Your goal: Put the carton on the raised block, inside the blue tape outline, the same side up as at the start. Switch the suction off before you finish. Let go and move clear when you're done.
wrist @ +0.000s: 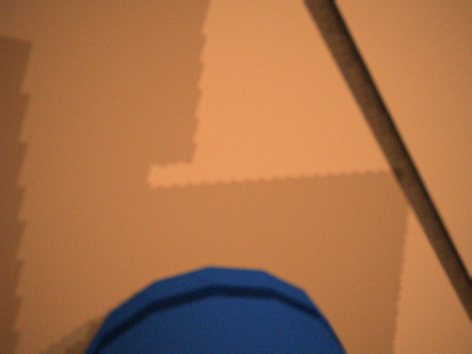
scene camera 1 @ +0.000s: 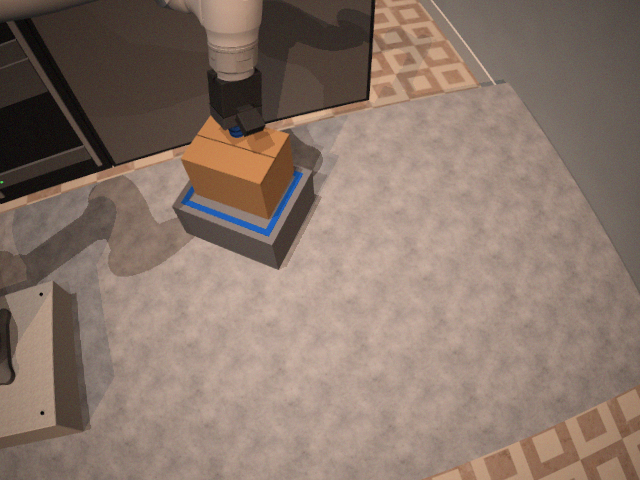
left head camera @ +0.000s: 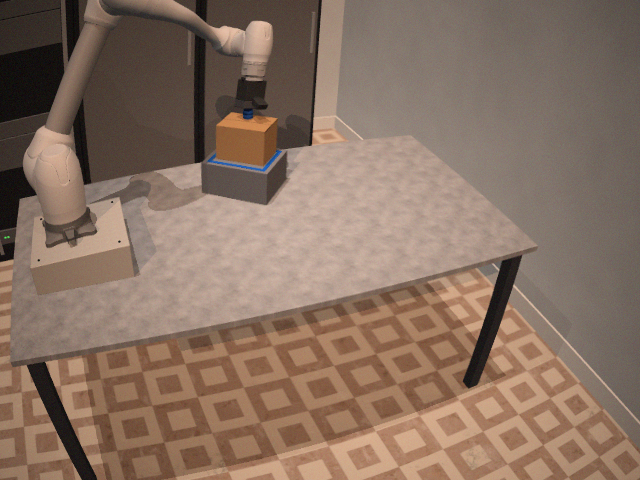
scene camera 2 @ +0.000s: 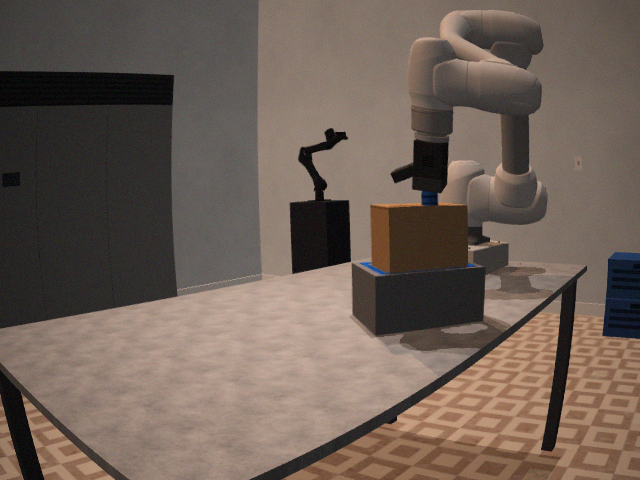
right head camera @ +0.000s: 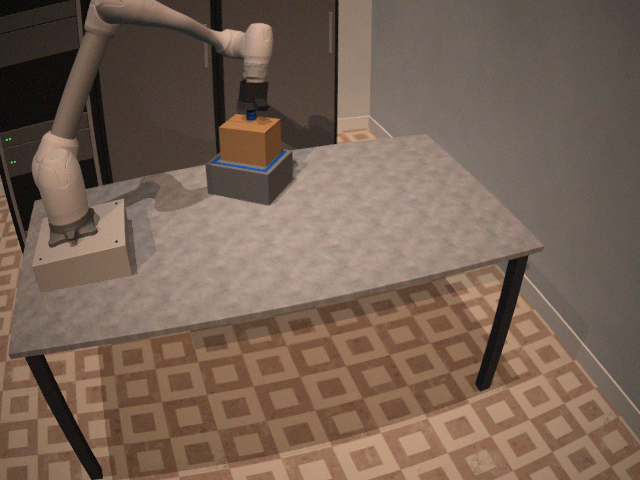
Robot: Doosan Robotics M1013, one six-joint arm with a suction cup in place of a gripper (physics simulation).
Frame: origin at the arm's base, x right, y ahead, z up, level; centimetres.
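Where they show: end effector, tool point: (wrist: pixel 242 313) (scene camera 1: pixel 237 135) (left head camera: pixel 247 120) (scene camera 2: pixel 429 208) (right head camera: pixel 250 121); arm's base, origin of the base link: (left head camera: pixel 68 228) (right head camera: pixel 72 228).
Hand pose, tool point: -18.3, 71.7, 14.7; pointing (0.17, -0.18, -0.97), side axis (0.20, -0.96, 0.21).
Observation:
Each offset is from my tool point to the top centre of the thing, as dx, dy, dz. "spot": to the spot under its first point. Level surfaces: height alone.
The orange-brown carton @(+3.0, -1.3, +0.8) (left head camera: pixel 240 144) (right head camera: pixel 242 147) (scene camera 1: pixel 227 188) (scene camera 2: pixel 423 237) (wrist: pixel 280 100) sits level on the grey raised block @(+3.9, -2.4, -12.2) (left head camera: pixel 232 184) (right head camera: pixel 237 184) (scene camera 2: pixel 429 299). In scene camera 1, the blue tape outline @(spot: +10.1, -7.6, -12.2) (scene camera 1: pixel 227 218) shows along the carton's front and right sides, with a strip of block top between. The far sides of the outline are hidden. My suction cup (left head camera: pixel 248 114) (right head camera: pixel 251 115) (scene camera 1: pixel 236 131) (scene camera 2: pixel 429 198) (wrist: pixel 215 320) is pressed on the carton's top, behind the dark seam, and appears attached to it.
The block stands near the back edge of the grey table @(dz -24.3) (left head camera: pixel 336 232) (scene camera 1: pixel 413 289). The arm's beige base box (left head camera: pixel 85 268) (right head camera: pixel 85 266) is at the table's left end. Dark cabinets (left head camera: pixel 139 93) stand behind. A small black arm on a pedestal (scene camera 2: pixel 320 232) stands beyond the table.

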